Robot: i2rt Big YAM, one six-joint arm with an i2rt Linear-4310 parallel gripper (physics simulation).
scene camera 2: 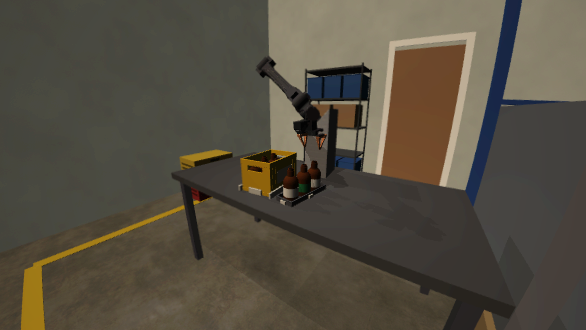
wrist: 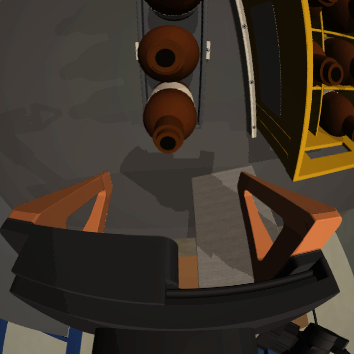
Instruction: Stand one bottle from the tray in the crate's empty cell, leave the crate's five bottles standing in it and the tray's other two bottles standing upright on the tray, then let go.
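Pixels of known places: gripper, fingertip midpoint: (scene camera 2: 312, 148) (wrist: 174, 178); arm's base, origin of the base link: (scene camera 2: 319, 125).
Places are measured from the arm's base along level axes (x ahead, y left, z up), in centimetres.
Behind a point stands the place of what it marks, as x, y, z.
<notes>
Three brown bottles (scene camera 2: 290, 186) @(51.5, 12.6, -23.7) (scene camera 2: 303, 175) @(42.3, 13.8, -20.8) (scene camera 2: 314, 172) @(33.9, 15.2, -21.3) stand upright in a row on the black tray (scene camera 2: 300, 200) @(48.3, 16.1, -31.0) (wrist: 201, 85) @(33.4, 8.1, -29.6). In the wrist view the nearest bottle (wrist: 170, 112) @(33.0, 13.0, -19.9), the middle one (wrist: 184, 45) @(40.5, 10.4, -20.0) and part of the far one (wrist: 172, 5) @(45.3, 11.0, -21.1) show. The yellow crate (scene camera 2: 256, 179) @(53.1, -7.4, -24.2) (wrist: 325, 164) @(26.4, -8.0, -15.7) stands beside the tray, with brown bottles (wrist: 336, 110) @(32.6, -12.2, -20.6) (wrist: 345, 52) @(41.7, -11.6, -20.1) inside, partly cut off. Its near cell on the tray side shows no bottle. My gripper (scene camera 2: 312, 147) @(32.3, 12.5, -9.2) (wrist: 174, 178) @(32.3, 12.5, -9.2) is open and empty, high above the table, behind the tray's nearest bottle in the wrist view.
A white rail (wrist: 248, 65) @(36.7, 0.3, -29.1) runs along the crate's base on the tray side. A tall grey plate (scene camera 2: 331, 145) @(2.8, 10.3, -12.4) (wrist: 220, 220) @(12.4, 6.7, -18.7) stands on the table (scene camera 2: 390, 225) @(44.7, 55.1, -32.1) behind the tray, close to the arm. A shelf rack (scene camera 2: 337, 72) stands by the back wall.
</notes>
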